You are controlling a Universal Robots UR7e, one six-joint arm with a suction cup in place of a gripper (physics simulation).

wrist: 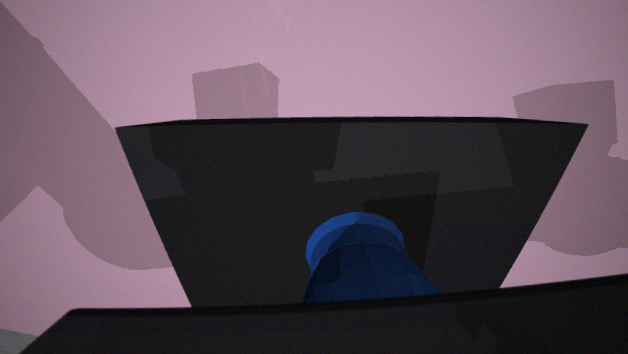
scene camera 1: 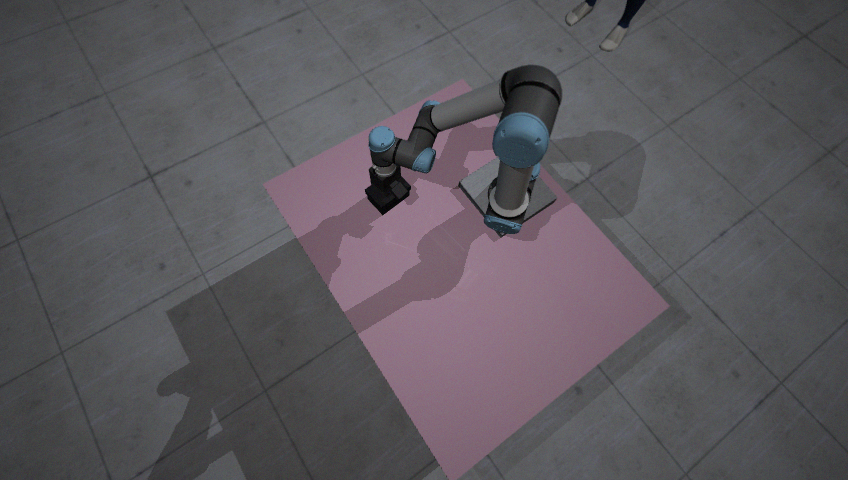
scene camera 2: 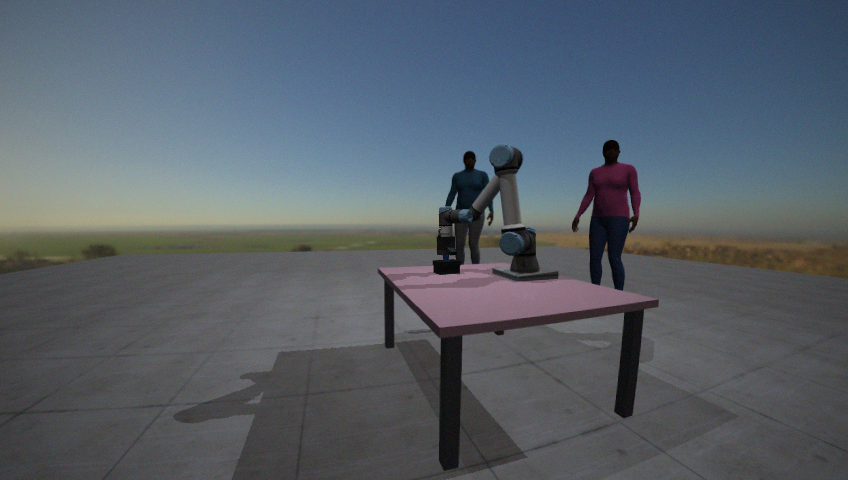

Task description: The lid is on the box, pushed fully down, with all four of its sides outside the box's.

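Seen in the pictures: hand, its tool point: (wrist: 349,230) (scene camera 2: 446,262); arm's base, origin of its link: (scene camera 2: 524,270).
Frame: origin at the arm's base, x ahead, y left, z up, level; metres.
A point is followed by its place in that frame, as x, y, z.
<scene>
The black lid (scene camera 2: 450,262) @(0.343, -0.208, 0.030) (wrist: 240,210) @(0.313, -0.237, 0.036) is level. In the wrist view its flat top spans the middle, with a thin dark rim along the far edge. My gripper, a blue suction cup (scene camera 2: 445,258) (wrist: 355,232), is pressed on the lid's top and holds it. In scene camera 1 the black tool body hides the cup. The box does not show apart from the lid. In scene camera 2 one dark block stands low at the table, under the cup. The lid's seam, its depth and its sides against the box are too small and dark to tell.
The pink table (scene camera 1: 505,356) @(0.364, 0.424, -0.035) (scene camera 2: 535,303) @(0.296, 0.476, -0.036) carries the arm's grey base plate (scene camera 1: 476,184) @(0.068, -0.101, -0.002) (scene camera 2: 547,275) @(-0.064, 0.107, -0.014), to one side of the block. Arm shadows fall across the table. Two people, one in teal (scene camera 2: 468,189) and one in magenta (scene camera 2: 611,190), stand behind the table.
</scene>
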